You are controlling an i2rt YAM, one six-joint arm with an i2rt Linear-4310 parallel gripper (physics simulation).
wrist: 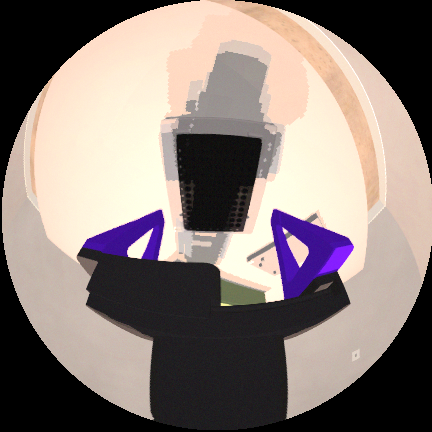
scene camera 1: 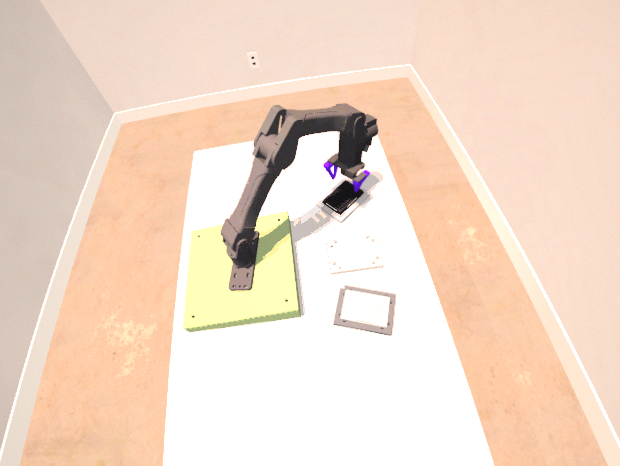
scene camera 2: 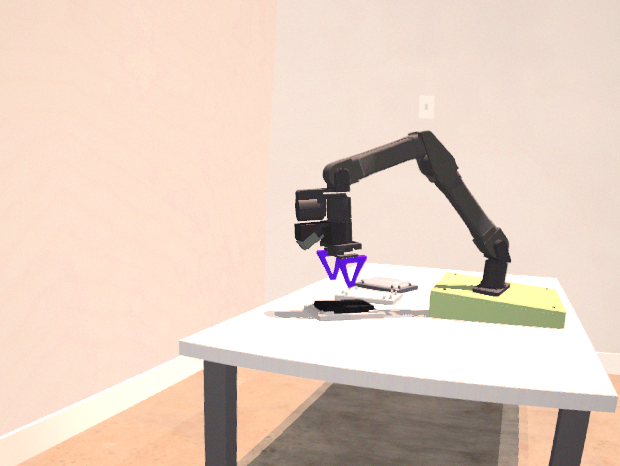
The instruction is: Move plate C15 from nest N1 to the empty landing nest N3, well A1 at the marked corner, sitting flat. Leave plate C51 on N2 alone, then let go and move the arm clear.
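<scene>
A black well plate (scene camera 1: 343, 197) (scene camera 2: 343, 305) (wrist: 218, 175) lies on a white nest (scene camera 1: 339, 217) (scene camera 2: 350, 316) (wrist: 172, 195) and looks flat. A white plate (scene camera 1: 368, 308) (scene camera 2: 384, 284) sits in a dark grey nest (scene camera 1: 363, 330) (scene camera 2: 409, 288). An empty white nest with small pegs (scene camera 1: 353, 255) (scene camera 2: 385, 299) (wrist: 264, 260) lies between them. I cannot read labels, so I cannot tell which plate is C15, nor see the A1 marks. My gripper (scene camera 1: 344, 184) (scene camera 2: 341, 282) (wrist: 217, 214) is open and empty above the black plate, its purple fingers spread wider than the plate in the wrist view.
The arm stands on a thick yellow-green base block (scene camera 1: 270, 300) (scene camera 2: 496, 313) (wrist: 243, 291) on the white table (scene camera 1: 300, 390) (scene camera 2: 400, 350). The arm reaches over the table, and its shadow falls beside the black plate's nest. Walls stand beyond the table.
</scene>
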